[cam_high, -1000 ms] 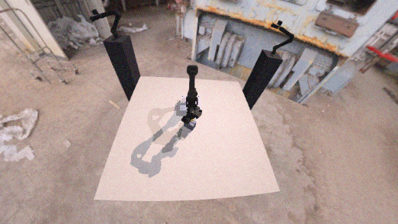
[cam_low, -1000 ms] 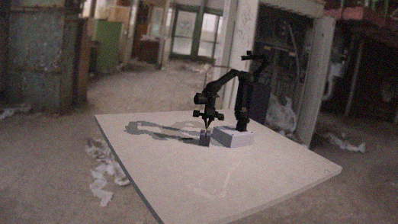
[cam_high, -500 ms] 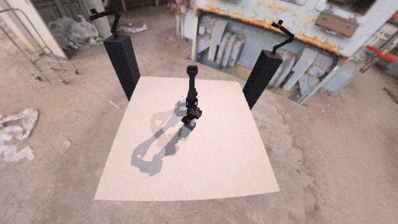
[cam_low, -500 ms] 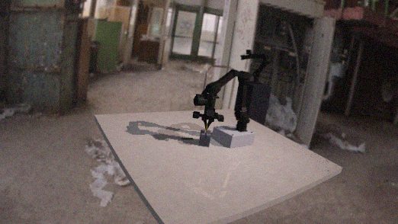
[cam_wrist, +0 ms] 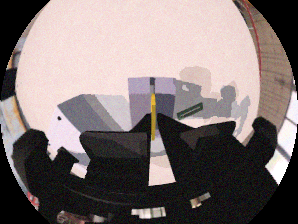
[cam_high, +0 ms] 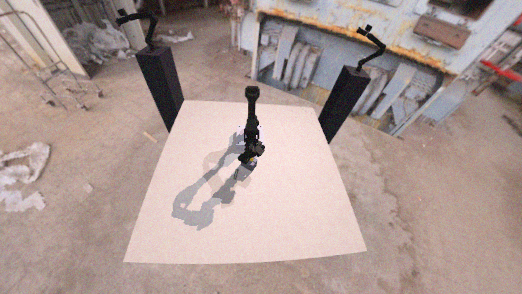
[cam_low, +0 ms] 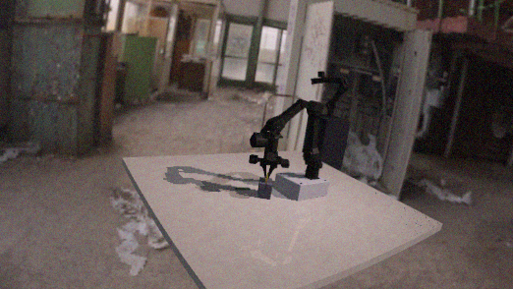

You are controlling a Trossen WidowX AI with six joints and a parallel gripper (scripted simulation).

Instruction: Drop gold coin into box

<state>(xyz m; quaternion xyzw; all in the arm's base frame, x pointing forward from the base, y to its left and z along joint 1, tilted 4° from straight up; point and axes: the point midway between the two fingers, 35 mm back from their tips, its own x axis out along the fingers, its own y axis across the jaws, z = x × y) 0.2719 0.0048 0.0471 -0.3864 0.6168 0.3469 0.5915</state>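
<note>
My gripper tip is right at the gold coin.
</note>
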